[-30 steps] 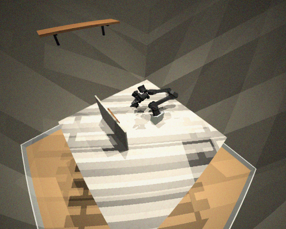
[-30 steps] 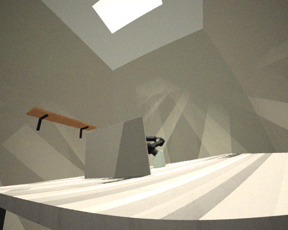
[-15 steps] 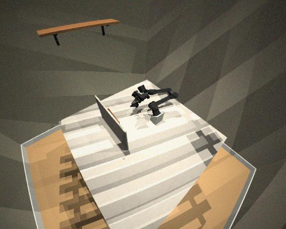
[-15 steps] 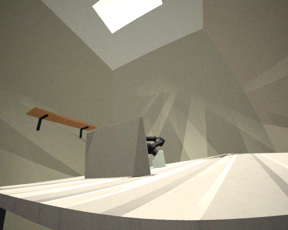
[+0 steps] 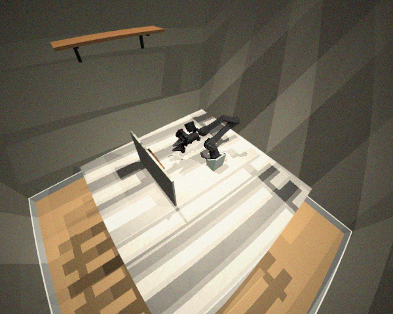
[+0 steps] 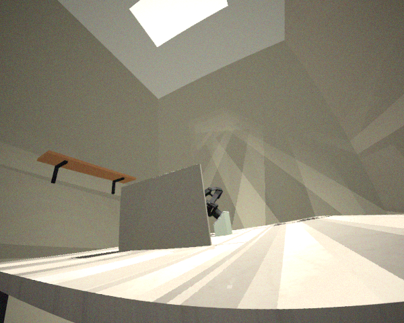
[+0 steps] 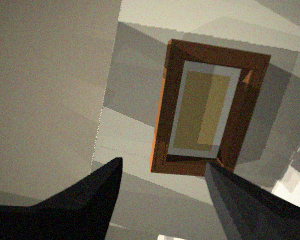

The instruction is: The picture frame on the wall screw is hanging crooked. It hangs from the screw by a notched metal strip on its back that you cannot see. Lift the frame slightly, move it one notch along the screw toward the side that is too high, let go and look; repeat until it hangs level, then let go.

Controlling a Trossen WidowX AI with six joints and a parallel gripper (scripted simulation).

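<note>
Right now the wooden picture frame is 150 mm ahead of my gripper tip, 60 mm below it and 10 mm to the right of it. From my gripper tip the other things lie so: upright wall panel: 160 mm ahead, 80 mm below, 10 mm to the left.
</note>
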